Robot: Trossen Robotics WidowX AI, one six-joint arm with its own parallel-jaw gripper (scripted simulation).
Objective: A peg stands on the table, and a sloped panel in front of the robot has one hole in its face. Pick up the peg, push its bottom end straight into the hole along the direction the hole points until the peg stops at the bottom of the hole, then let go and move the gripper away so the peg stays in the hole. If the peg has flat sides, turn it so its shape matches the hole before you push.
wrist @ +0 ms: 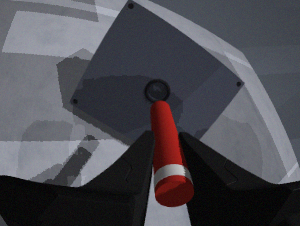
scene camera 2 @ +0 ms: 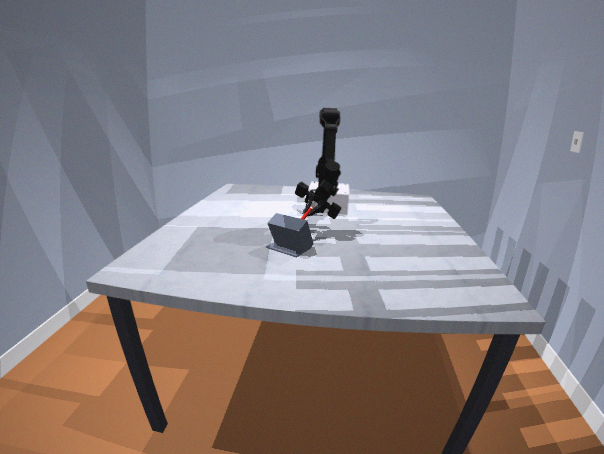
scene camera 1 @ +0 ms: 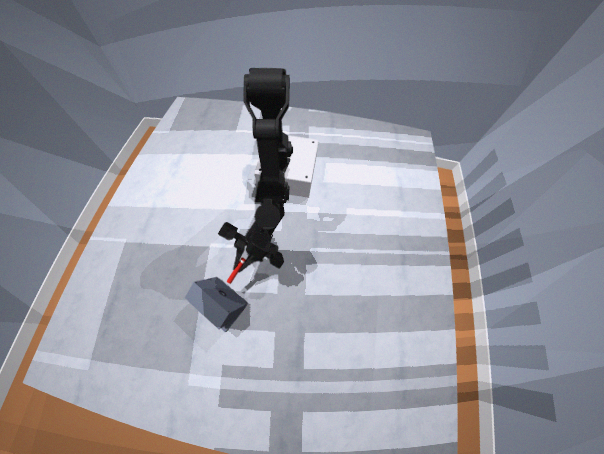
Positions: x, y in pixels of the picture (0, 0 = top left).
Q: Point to a red peg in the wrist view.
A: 173, 187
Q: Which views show my gripper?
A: The wrist view, scene camera 2 and scene camera 1: all of them.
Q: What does my gripper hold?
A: A red peg.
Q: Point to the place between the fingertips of my gripper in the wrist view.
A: At 165, 139
